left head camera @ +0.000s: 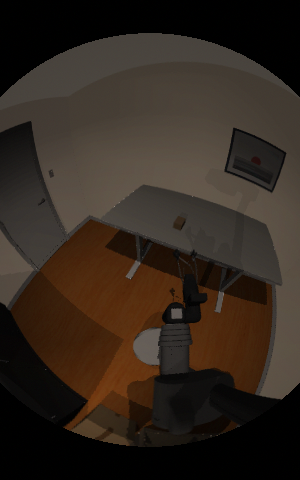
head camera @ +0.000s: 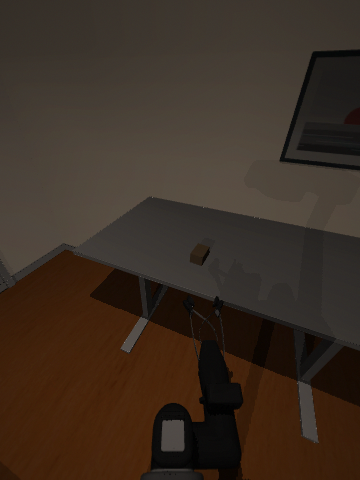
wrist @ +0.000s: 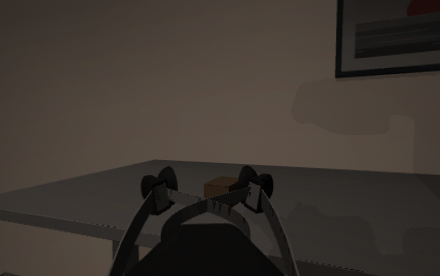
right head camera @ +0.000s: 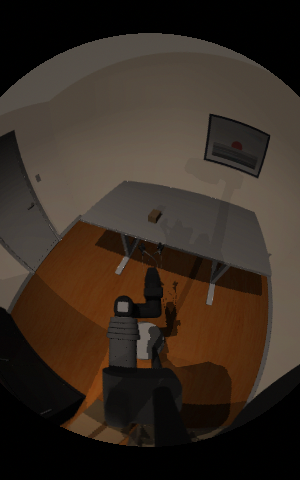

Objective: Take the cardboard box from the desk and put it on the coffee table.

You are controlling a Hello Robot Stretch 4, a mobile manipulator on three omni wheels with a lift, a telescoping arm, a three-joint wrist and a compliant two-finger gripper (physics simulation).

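Pixels of known places: gripper, fingertip midpoint: [left head camera: 184,249] [head camera: 202,297] [wrist: 208,181] [right head camera: 150,242]; robot's base at its link origin: [left head camera: 153,345] [right head camera: 143,339].
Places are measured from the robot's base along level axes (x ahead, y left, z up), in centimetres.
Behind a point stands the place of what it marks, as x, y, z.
Observation:
A small brown cardboard box [head camera: 199,254] {78.2, -10.8, 97.2} [left head camera: 179,223] {77.3, -10.9, 97.3} [right head camera: 154,216] {77.3, -11.5, 97.2} [wrist: 219,188] {77.0, -10.2, 96.6} lies on the grey desk [head camera: 125,230] {104.9, 28.8, 92.3} [left head camera: 135,210] {97.7, 21.9, 92.2} [right head camera: 115,205] {100.1, 20.5, 92.2} [wrist: 100,195] {88.9, 19.9, 92.2}, left of the desk's middle. My gripper [head camera: 203,304] {48.5, -8.4, 104.6} [left head camera: 185,254] {48.5, -8.4, 104.6} [right head camera: 151,248] {48.5, -8.4, 104.6} [wrist: 208,181] {48.5, -8.4, 104.6} is open and empty, with its fingertips near the desk's front edge, short of the box. In the wrist view the box shows between the fingertips, nearer the right one, farther off, with its lower part partly hidden by the gripper. The coffee table cannot be made out with certainty in these views.
A framed picture [head camera: 327,110] {117.9, -69.2, 152.4} [left head camera: 256,160] {112.5, -82.1, 150.4} [right head camera: 237,145] {112.5, -82.2, 150.3} [wrist: 387,37] {116.8, -72.0, 141.1} hangs on the wall behind the desk. The desk's metal legs stand on the wooden floor [head camera: 75,360] {77.0, 70.8, -2.8}. A door [left head camera: 22,195] {114.2, 177.0, 113.0} [right head camera: 20,205] {121.9, 173.8, 100.3} is at the left. A large dark object [left head camera: 30,375] [right head camera: 30,370] {-64.3, 112.9, 41.1} stands at the lower left.

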